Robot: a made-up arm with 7 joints.
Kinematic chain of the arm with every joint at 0, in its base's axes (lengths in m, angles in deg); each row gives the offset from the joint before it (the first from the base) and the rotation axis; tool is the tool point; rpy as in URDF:
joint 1: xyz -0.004 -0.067 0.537 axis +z
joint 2: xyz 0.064 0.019 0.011 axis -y
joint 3: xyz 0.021 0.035 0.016 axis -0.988 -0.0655 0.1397
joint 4: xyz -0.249 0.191 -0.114 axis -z
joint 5: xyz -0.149 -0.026 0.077 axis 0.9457 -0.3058 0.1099
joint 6: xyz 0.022 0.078 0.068 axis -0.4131 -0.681 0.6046
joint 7: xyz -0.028 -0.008 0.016 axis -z
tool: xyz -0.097 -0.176 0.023 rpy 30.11 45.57 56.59
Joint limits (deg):
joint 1: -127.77..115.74
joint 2: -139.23..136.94
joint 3: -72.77..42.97
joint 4: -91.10..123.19
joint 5: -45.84..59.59
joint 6: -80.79..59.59
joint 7: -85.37..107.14
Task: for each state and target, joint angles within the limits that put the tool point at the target. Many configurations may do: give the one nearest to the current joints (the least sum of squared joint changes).
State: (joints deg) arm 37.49 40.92 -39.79 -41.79 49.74 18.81 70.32
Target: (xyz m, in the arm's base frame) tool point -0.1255 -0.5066 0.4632
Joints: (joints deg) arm 74.40 18.36 -38.24 -40.54 47.54 0.29 81.85
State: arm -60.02 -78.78 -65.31 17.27 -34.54 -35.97 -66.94
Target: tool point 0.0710 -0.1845 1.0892
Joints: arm -86.40 -58.67 -72.77 18.04 -31.16 -51.70 -24.79
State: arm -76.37 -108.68 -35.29 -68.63 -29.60 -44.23 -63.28
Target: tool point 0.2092 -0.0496 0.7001
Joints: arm -46.97 -89.08 -20.49 -64.90 -31.96 -33.64 -85.37
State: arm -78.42 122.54 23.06 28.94 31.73 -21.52 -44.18
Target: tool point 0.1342 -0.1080 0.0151
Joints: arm -74.59 83.55 28.90 22.58 30.62 -31.42 -17.21
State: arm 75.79 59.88 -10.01 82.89 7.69 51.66 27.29
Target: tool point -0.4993 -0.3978 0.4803
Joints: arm 86.80 43.78 -26.69 85.81 5.43 42.98 32.36
